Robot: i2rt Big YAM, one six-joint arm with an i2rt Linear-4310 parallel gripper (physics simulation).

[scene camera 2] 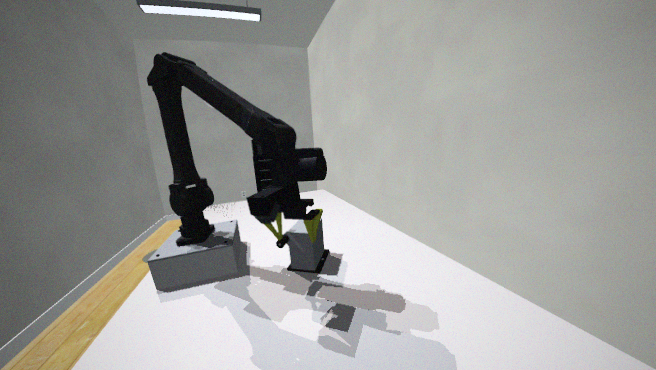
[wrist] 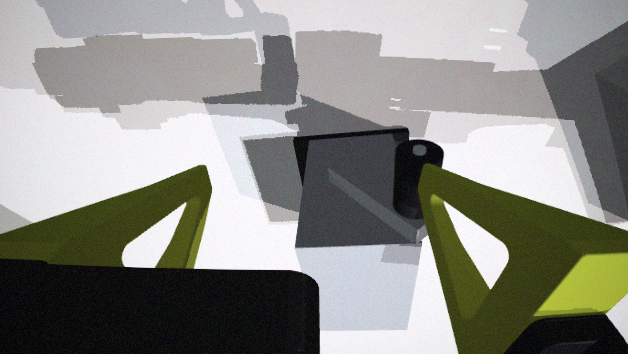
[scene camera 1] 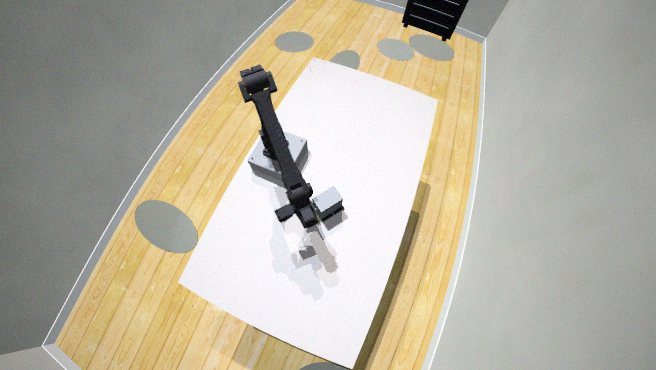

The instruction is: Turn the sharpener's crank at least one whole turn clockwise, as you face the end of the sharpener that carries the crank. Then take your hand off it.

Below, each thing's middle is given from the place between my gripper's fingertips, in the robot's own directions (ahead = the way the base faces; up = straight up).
Labels:
My hand is 4 cm to the right of the black crank knob [wrist: 407, 170], 3 cm past it and 1 cm above it. Round my hand: sharpener [scene camera 2: 312, 260] (11 cm to the left, 7 cm below, 3 cm ahead).

